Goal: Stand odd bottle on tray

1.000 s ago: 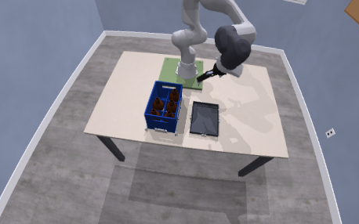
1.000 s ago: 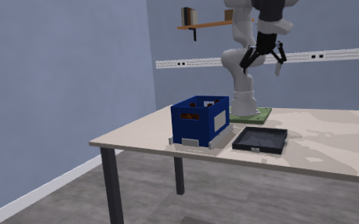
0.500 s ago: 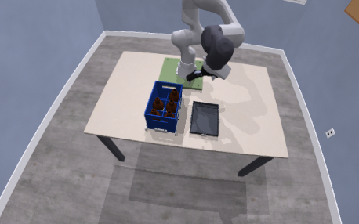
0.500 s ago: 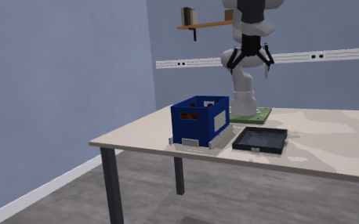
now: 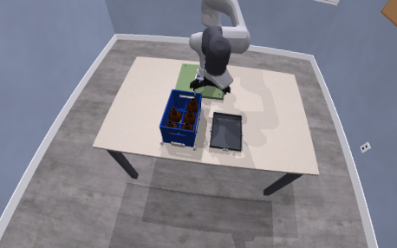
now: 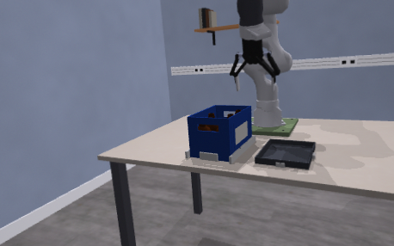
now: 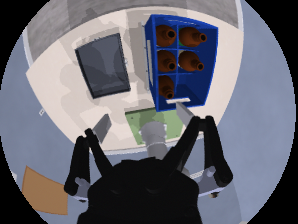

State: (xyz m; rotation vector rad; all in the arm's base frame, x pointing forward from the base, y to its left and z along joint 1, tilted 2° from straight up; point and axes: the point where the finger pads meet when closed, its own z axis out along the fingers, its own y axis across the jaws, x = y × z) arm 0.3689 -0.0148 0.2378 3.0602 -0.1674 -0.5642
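My hand is 180 mm above the blue crate, 140 mm to the left of it and 30 mm short of it. From my hand the other things lie so: dark tray: 250 mm below, 130 mm to the left, 70 mm ahead; bottle: 180 mm below, 80 mm to the right, 50 mm behind.
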